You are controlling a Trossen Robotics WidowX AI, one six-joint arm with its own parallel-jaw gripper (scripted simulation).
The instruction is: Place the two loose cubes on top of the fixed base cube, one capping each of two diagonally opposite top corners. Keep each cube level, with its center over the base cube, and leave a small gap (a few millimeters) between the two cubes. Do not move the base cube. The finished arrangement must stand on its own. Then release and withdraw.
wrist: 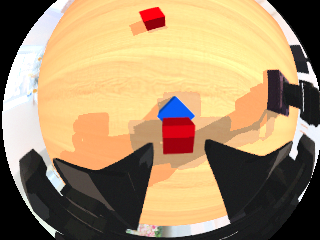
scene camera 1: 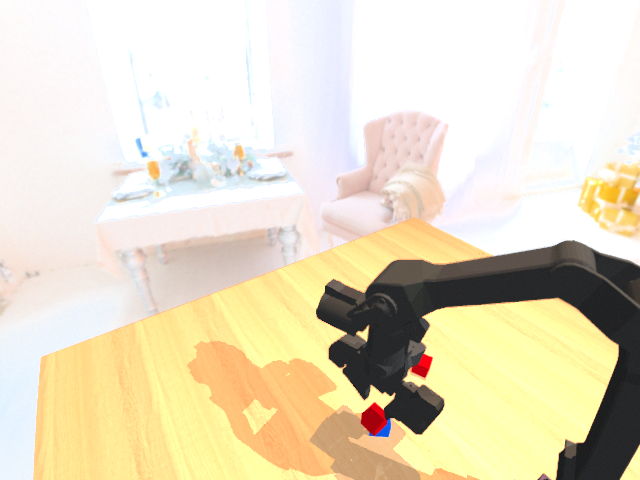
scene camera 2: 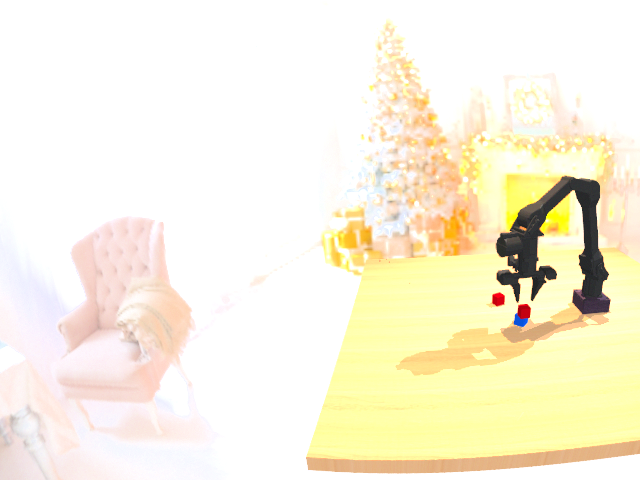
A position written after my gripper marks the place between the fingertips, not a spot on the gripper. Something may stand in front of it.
Note:
I see my gripper (scene camera 1: 376,408) and a red cube (wrist: 178,132).
My gripper is seen too in the wrist view (wrist: 179,146) and in scene camera 2 (scene camera 2: 524,301).

